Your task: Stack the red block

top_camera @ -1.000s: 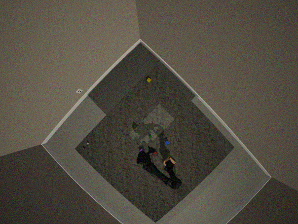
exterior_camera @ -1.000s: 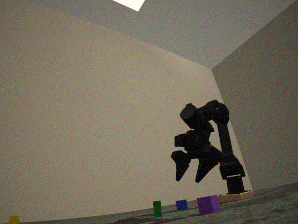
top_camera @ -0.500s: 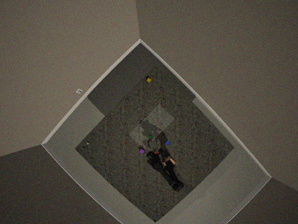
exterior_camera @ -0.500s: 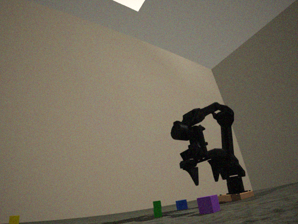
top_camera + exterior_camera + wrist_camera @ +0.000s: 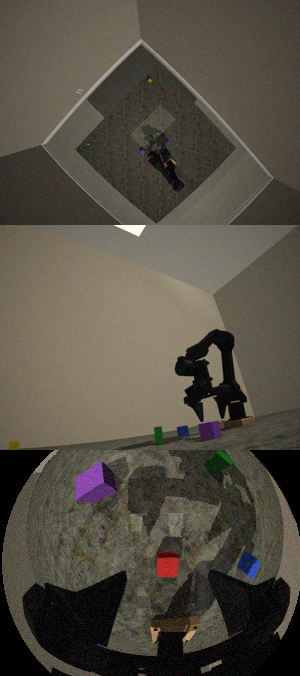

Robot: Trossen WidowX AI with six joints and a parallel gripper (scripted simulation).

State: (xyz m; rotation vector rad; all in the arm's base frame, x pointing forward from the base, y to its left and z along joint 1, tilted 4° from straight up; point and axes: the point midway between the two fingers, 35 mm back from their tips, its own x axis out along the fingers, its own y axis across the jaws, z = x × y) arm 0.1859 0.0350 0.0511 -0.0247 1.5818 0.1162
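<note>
My gripper tip is now 30 mm above the red block. From my gripper tip the other things lie so: yellow block 640 mm ahead, 430 mm to the right, 20 mm below; then purple block 110 mm ahead, 100 mm to the left, 20 mm below; then blue block 10 mm ahead, 160 mm to the right, 20 mm below.
</note>
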